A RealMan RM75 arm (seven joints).
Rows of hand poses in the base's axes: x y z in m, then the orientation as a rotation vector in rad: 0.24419 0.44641 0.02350 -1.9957 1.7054 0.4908; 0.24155 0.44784 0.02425 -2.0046 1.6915 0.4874; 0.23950 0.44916 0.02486 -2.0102 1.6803 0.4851; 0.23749 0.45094 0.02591 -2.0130 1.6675 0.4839; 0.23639 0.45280 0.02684 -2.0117 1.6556 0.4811; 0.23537 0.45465 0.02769 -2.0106 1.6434 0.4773; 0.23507 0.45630 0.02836 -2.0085 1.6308 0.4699; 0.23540 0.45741 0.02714 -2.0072 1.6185 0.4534; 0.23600 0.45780 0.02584 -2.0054 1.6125 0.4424
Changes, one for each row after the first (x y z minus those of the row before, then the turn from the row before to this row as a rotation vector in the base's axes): -0.00264 0.00143 0.00075 0.0005 -0.0068 0.0104; -0.00205 0.00132 0.00061 0.0015 -0.0056 0.0076; -0.00201 0.00178 0.00105 0.0045 -0.0064 0.0070; -0.00110 0.00186 0.00093 0.0061 -0.0081 0.0040; -0.00102 0.00185 0.00085 0.0058 -0.0088 0.0041; -0.00030 0.00165 0.00067 0.0054 -0.0115 0.0030; 0.00033 0.00111 -0.00122 0.0017 -0.0169 0.0014; 0.00060 0.00039 -0.00130 0.0006 -0.0104 -0.0006
